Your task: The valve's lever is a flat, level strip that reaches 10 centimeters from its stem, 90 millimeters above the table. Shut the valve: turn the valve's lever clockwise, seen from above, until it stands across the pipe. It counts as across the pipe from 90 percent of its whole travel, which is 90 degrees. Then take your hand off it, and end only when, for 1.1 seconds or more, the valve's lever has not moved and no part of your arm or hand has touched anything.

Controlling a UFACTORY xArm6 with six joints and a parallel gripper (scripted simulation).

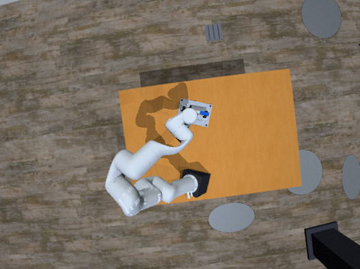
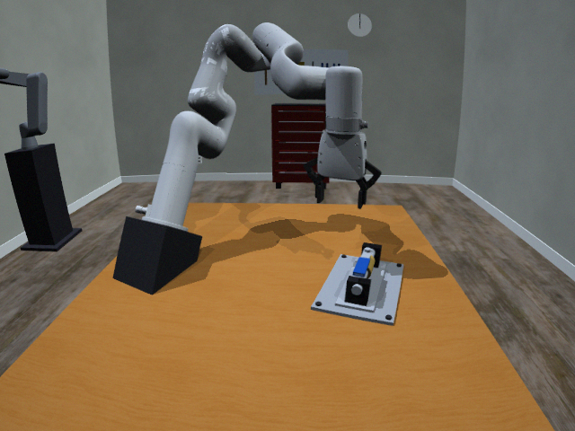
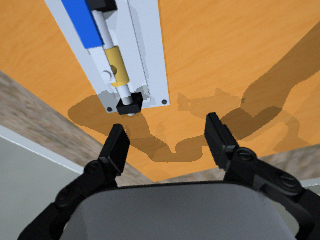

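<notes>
Right now my hand is 40 mm short of the lever, 100 mm to the left of it and 90 mm above it. Round my hand: baseplate (50 mm ahead, 70 mm to the right, 180 mm below).
</notes>
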